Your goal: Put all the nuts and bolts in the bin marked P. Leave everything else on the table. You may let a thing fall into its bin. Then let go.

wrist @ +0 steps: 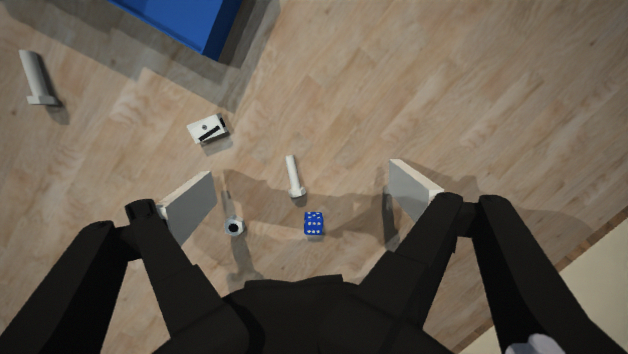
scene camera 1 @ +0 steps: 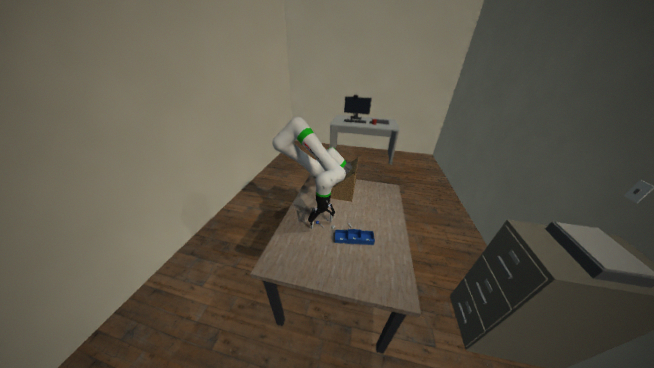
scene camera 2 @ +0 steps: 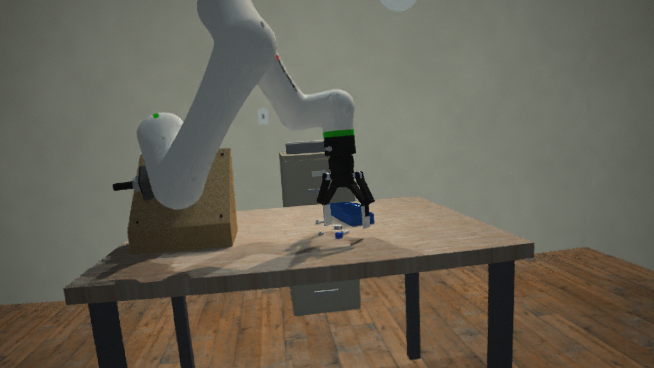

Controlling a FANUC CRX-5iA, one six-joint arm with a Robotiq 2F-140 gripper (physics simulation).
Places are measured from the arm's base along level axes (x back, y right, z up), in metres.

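Pixels of known places: gripper, fingertip midpoint: (wrist: 301, 181) (scene camera 1: 321, 224) (scene camera 2: 346, 226); arm's base, link origin: (scene camera 1: 345, 171).
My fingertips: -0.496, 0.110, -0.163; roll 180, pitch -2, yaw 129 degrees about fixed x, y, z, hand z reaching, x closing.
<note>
For each thing: its top centre in the pictures, then the offset to it from my fingertips, as dx, dy, dz. Level surfaces: height alone.
- small bolt, top centre: (wrist: 293, 178) +0.005, -0.005, -0.010
- blue die, top centre: (wrist: 313, 227) (scene camera 2: 338, 232) +0.032, +0.036, -0.008
- nut, top centre: (wrist: 233, 227) (scene camera 2: 320, 232) +0.076, -0.022, -0.015
- larger bolt, top centre: (wrist: 23, 77) (scene camera 1: 350, 224) +0.048, -0.198, -0.010
- blue bin tray, top centre: (scene camera 2: 349, 205) (scene camera 1: 354, 233) -0.064, -0.232, +0.023
- white sharpener, top centre: (wrist: 205, 129) (scene camera 2: 337, 225) +0.010, -0.083, -0.013
- table, surface height: dz -0.024
My gripper (scene camera 1: 321, 222) (scene camera 2: 346, 218) (wrist: 301, 181) is open and empty, low above the table and pointing down. In the wrist view a small bolt (wrist: 292, 172) and a blue die (wrist: 313, 223) (scene camera 2: 339, 235) lie between the spread fingers. A nut (wrist: 234, 226) (scene camera 2: 320, 233) lies flat near the left finger. A larger bolt (wrist: 34, 77) (scene camera 1: 350, 225) lies farther off at the upper left. The blue bin tray (scene camera 1: 354, 242) (scene camera 2: 348, 215) (wrist: 212, 50) has three compartments. The letter P cannot be read in these views.
A white sharpener (wrist: 208, 129) (scene camera 2: 338, 227) lies between the nut and the tray. The arm's wooden base (scene camera 2: 182, 232) (scene camera 1: 345, 192) stands on the table (scene camera 1: 340, 270) (scene camera 2: 430, 240). A filing cabinet (scene camera 1: 575, 310) stands beyond the table.
</note>
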